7 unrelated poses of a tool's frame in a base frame.
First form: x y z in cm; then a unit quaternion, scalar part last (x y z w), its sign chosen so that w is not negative.
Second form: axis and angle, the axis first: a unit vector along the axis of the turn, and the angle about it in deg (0 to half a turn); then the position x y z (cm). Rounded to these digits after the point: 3 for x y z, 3 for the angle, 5 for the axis.
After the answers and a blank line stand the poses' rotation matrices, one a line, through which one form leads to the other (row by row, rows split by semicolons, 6 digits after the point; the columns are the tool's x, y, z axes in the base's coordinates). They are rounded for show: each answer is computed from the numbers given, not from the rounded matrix.
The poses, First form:
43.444 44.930 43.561 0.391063 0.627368 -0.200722 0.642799
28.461 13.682 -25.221 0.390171 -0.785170 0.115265 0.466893
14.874 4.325 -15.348 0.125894 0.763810 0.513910 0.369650
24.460 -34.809 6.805 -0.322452 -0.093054 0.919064 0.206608
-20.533 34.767 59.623 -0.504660 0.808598 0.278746 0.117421
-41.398 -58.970 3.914 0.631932 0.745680 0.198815 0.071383
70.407 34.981 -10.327 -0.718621 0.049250 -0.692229 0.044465
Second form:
0.51050 0.81898 -0.26203 99.998 43.444 44.930 43.561
0.44121 -0.88789 0.13034 124.334 28.461 13.682 -25.221
0.13549 0.82203 0.55308 136.612 14.874 4.325 -15.348
-0.32956 -0.09511 0.93933 156.153 24.460 -34.809 6.805
-0.50818 0.81423 0.28069 166.513 -20.533 34.767 59.623
0.63355 0.74759 0.19932 171.813 -41.398 -58.970 3.914
-0.71933 0.04930 -0.69291 174.903 70.407 34.981 -10.327

0.132241 0.748728 0.649553; 0.232633 0.613561 -0.754602; -0.963532 0.250897 -0.093041
-0.259555 -0.720334 -0.643234; -0.505068 0.668961 -0.545341; 0.823127 0.183331 -0.537450
-0.695019 -0.187616 0.694081; 0.572252 0.440094 0.691986; -0.435289 0.878133 -0.198510
-0.706676 -0.319761 -0.631160; 0.439783 -0.897308 -0.037803; -0.554257 -0.304288 0.774731
-0.463061 -0.881596 -0.091451; -0.750673 0.335238 0.569303; -0.471237 0.332272 -0.817026
-0.191133 0.914054 0.357733; 0.970822 0.122269 0.206286; 0.144817 0.386723 -0.910754
0.036787 -0.009224 0.999281; -0.132344 -0.991195 -0.004278; 0.990521 -0.132092 -0.037684

